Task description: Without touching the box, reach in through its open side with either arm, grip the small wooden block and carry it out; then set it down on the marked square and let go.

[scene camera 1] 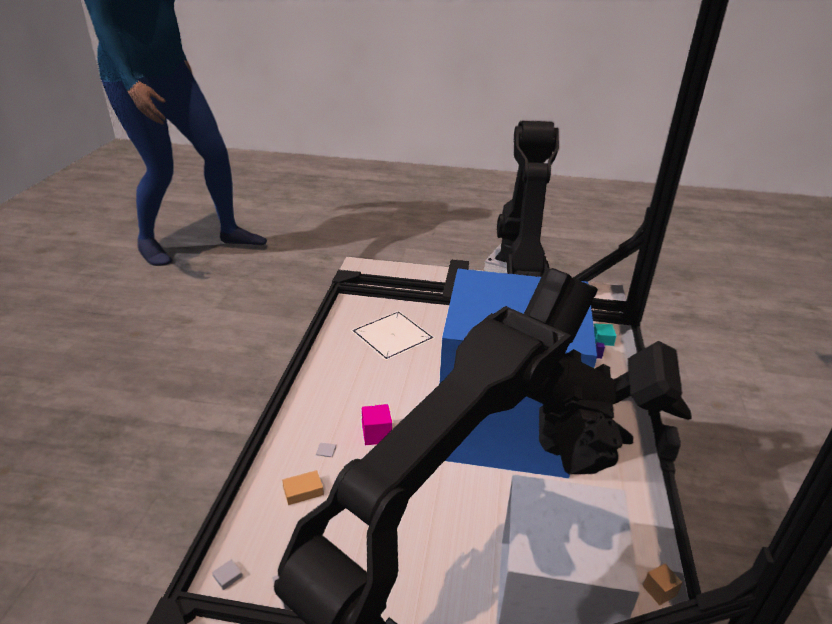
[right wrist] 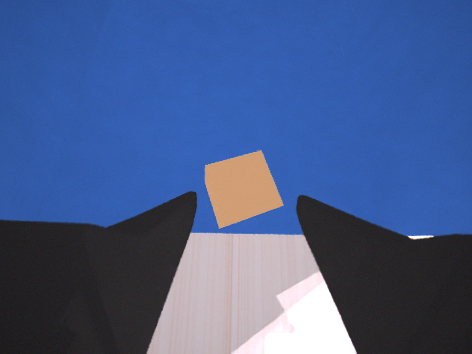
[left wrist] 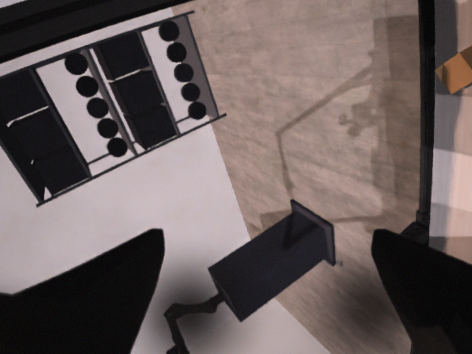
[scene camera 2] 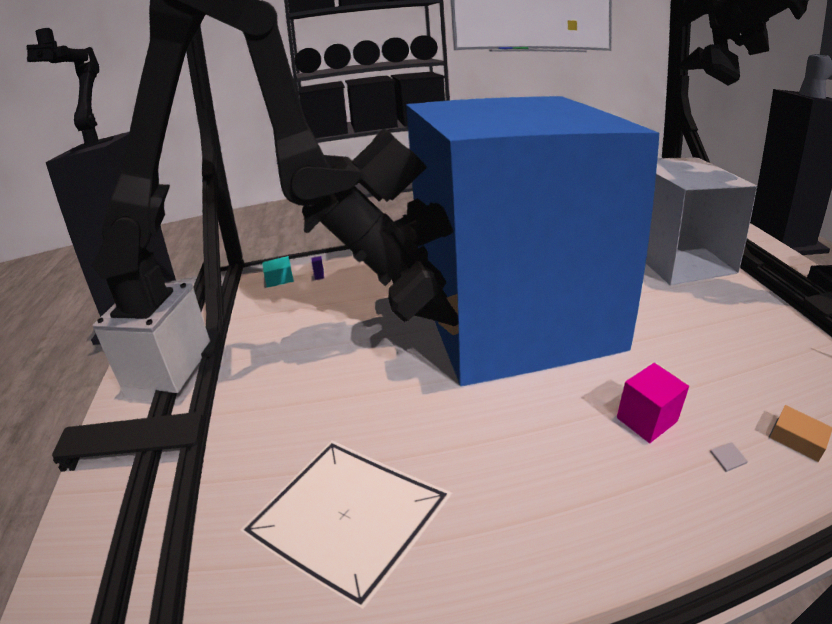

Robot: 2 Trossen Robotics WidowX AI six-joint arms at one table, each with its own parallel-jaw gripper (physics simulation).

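Note:
The small tan wooden block (scene camera 2: 454, 317) (right wrist: 244, 189) sits inside the blue box (scene camera 1: 514, 288) (scene camera 2: 551, 255) (right wrist: 240, 75), whose open side faces left in scene camera 2. My right gripper (right wrist: 247, 200) is open, its fingertips at that opening. In the right wrist view the block shows between the fingertips, with a gap on each side and turned slightly; how deep it lies between them I cannot tell. My left gripper (scene camera 1: 678, 429) (left wrist: 268, 240) is open and empty, high above the table. The marked square (scene camera 1: 393, 333) (scene camera 2: 344, 537) lies flat on the table, apart from the box.
A magenta cube (scene camera 1: 376, 424) (scene camera 2: 651, 403), an orange block (scene camera 1: 303, 487) (scene camera 2: 801, 431) and a thin grey tile (scene camera 1: 325, 450) (scene camera 2: 728, 456) lie beside the box. A grey open box (scene camera 1: 567, 523) (scene camera 2: 705, 174) stands beyond it. Teal (scene camera 2: 277, 272) and purple (scene camera 2: 317, 268) blocks lie near the back rail.

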